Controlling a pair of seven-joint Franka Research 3 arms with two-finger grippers.
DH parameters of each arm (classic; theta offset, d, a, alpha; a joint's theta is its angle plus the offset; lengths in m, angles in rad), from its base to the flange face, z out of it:
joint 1: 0 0.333 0 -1.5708
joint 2: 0 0 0 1.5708
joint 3: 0 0.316 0.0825 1.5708
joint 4: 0 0 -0.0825 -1.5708
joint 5: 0 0.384 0 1.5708
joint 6: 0 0 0.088 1.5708
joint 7: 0 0.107 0 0
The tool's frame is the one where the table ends.
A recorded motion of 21 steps. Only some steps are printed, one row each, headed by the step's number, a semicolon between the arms.
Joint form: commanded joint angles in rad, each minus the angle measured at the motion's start. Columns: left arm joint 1, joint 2, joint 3, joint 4, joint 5, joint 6, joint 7; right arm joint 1, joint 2, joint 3, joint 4, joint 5, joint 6, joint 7.
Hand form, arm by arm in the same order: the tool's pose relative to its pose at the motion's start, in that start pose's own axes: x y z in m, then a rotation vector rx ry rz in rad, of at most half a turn. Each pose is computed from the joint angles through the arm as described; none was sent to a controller.
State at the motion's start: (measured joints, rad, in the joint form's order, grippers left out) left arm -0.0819 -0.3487 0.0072 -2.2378 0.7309 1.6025 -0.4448; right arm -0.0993 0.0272 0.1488 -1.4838 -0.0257 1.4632 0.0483
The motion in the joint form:
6: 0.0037 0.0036 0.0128 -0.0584 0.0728 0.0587 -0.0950; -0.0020 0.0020 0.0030 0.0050 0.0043 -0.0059 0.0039
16: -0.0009 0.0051 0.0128 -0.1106 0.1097 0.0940 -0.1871; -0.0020 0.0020 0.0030 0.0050 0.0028 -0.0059 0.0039
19: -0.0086 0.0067 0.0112 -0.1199 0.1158 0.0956 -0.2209; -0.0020 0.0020 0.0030 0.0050 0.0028 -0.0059 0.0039
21: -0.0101 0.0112 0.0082 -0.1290 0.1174 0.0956 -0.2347; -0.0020 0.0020 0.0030 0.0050 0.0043 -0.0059 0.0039
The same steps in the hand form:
6: 0.0016 0.0090 0.0217 0.0516 0.0331 -0.0577; -0.0001 -0.0009 -0.0007 0.0045 -0.0031 0.0025
16: -0.0026 0.0243 0.0359 0.0788 0.0538 -0.1036; -0.0001 -0.0007 -0.0007 0.0030 -0.0030 0.0027
19: -0.0043 0.0297 0.0366 0.0853 0.0598 -0.1226; -0.0001 -0.0007 -0.0007 0.0030 -0.0030 0.0027
21: -0.0057 0.0348 0.0397 0.0913 0.0562 -0.1238; -0.0001 -0.0009 -0.0007 0.0045 -0.0031 0.0025

